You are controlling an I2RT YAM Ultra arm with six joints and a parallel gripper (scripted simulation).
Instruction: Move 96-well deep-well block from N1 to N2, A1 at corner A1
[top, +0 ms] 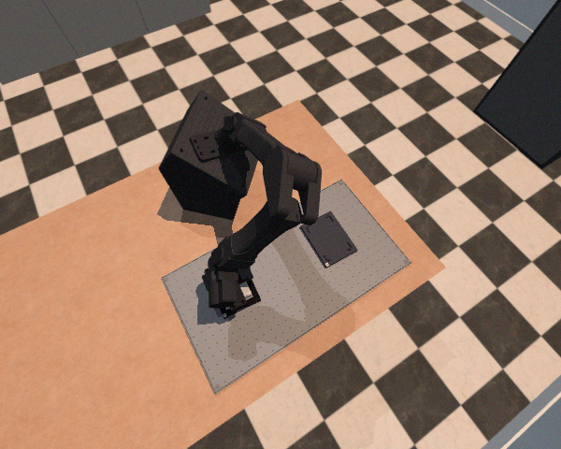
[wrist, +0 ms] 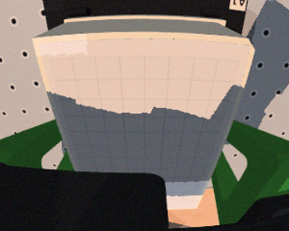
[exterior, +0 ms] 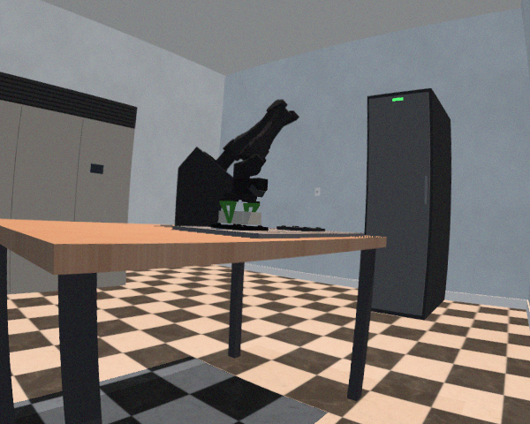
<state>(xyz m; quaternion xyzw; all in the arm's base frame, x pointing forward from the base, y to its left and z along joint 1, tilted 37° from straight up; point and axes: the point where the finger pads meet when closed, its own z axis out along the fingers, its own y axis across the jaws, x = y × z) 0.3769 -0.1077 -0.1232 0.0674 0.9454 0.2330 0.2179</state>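
My gripper is now 1 cm below the deep-well block. Round my hand: plate nest N1 (1 cm ahead, 34 cm to the left, 2 cm below); then plate nest N2 (2 cm below).
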